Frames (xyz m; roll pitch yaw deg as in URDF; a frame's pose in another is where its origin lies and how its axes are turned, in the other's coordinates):
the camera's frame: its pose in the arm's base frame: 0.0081 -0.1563 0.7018 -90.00 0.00 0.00
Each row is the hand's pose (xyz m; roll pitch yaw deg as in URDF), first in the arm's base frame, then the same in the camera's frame.
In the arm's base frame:
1: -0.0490 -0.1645 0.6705 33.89 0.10 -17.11
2: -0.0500 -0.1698 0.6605 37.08 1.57 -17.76
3: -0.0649 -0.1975 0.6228 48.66 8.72 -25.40
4: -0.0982 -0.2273 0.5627 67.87 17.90 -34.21
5: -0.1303 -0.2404 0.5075 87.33 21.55 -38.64
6: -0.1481 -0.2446 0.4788 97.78 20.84 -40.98
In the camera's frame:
1: -0.0571 0.0313 -0.0082 123.92 17.11 0.10
2: -0.0581 0.0413 -0.0135 127.58 17.75 1.65
3: -0.0730 0.0790 -0.0412 142.78 25.09 9.64
4: -0.1063 0.1391 -0.0710 169.67 32.34 21.33
5: -0.1384 0.1943 -0.0841 -166.31 35.51 26.82
6: -0.1562 0.2230 -0.0883 -155.05 37.80 26.76

